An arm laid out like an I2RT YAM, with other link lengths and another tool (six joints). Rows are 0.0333 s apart.
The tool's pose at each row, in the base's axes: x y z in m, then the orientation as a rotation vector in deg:
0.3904 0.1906 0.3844 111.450 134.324 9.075
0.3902 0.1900 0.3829 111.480 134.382 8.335
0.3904 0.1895 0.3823 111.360 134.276 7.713
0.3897 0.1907 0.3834 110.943 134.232 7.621
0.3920 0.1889 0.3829 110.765 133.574 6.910
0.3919 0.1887 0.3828 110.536 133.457 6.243
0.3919 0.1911 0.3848 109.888 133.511 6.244
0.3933 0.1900 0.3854 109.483 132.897 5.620
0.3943 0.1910 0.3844 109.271 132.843 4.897
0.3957 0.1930 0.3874 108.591 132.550 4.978
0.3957 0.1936 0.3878 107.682 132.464 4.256
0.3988 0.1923 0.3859 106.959 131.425 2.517
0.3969 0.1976 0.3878 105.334 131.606 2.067
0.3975 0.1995 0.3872 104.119 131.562 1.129
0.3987 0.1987 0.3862 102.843 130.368 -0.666
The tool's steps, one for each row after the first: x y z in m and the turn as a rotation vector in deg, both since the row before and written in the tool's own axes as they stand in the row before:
-0.0005 -0.0005 0.0014 0.392 -0.288 -0.030
-0.0005 0.0000 0.0006 0.191 -0.398 -0.043
0.0013 -0.0003 -0.0012 -0.155 -0.254 -0.208
-0.0022 0.0018 0.0008 -0.064 -0.798 0.135
-0.0002 -0.0001 0.0001 0.166 -0.472 -0.101
0.0023 0.0007 -0.0020 -0.251 -0.257 -0.365
-0.0014 0.0012 -0.0004 -0.171 -0.835 0.000
0.0009 0.0010 0.0011 0.239 -0.449 -0.124
0.0015 0.0021 -0.0029 -0.475 -0.449 -0.239
0.0006 0.0002 -0.0004 -0.072 -0.777 -0.487
-0.0017 0.0025 0.0024 0.076 -1.732 -0.062
0.0053 -0.0005 -0.0027 -0.388 -0.808 -0.966
0.0018 0.0009 0.0005 -0.054 -0.971 -0.695
-0.0009 0.0008 0.0013 -0.135 -2.098 -0.318

